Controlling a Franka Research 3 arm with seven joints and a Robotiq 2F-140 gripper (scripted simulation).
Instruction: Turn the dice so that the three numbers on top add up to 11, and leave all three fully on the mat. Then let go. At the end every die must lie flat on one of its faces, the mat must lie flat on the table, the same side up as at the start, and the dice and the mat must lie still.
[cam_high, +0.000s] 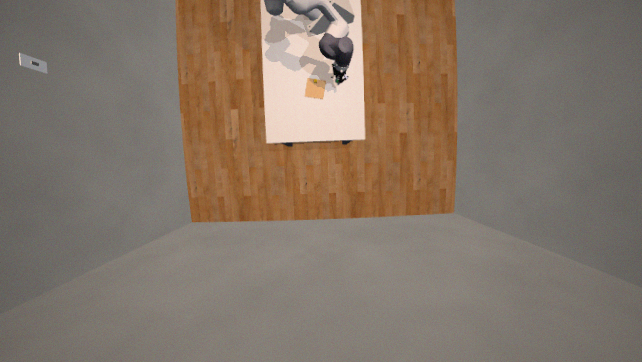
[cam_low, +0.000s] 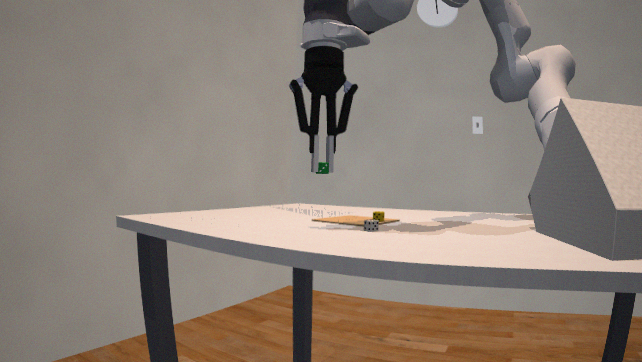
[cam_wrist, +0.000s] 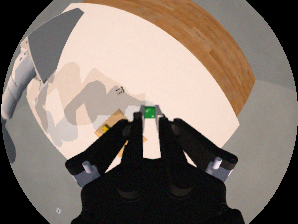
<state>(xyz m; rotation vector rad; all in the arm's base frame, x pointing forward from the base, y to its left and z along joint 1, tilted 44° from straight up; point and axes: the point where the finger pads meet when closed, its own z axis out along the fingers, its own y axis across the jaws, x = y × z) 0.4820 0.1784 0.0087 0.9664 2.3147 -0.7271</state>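
My hand is 6 cm past the yellow die, 15 cm to the left of it and 12 cm above it. The rest, counted from my hand: white die: 9 cm behind, 3 cm to the right, 13 cm below; then green die: 3 cm below; then tan mat: 1 cm behind, 16 cm to the right, 13 cm below.
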